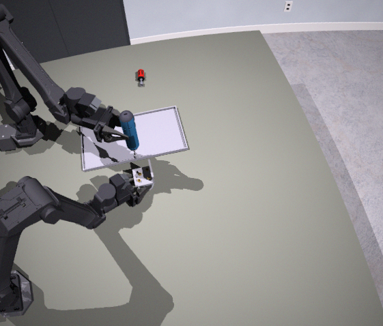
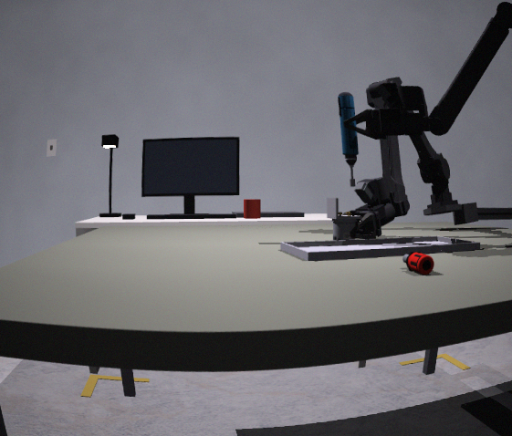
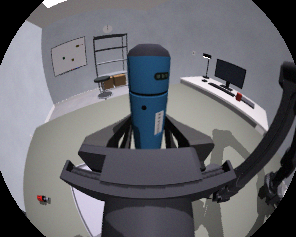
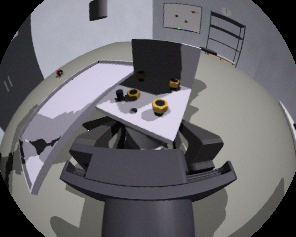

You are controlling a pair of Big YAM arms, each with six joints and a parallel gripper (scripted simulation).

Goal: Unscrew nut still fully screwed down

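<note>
Right now the bracket is 50 mm above my right hand. The rest, counted from my right hand: socket tip (130 mm above, 40 mm to the left, 10 mm behind); short red-handled tool (540 mm to the left, 10 mm below, 10 mm ahead); shallow white tray (210 mm to the left, 50 mm behind, 20 mm below).
</note>
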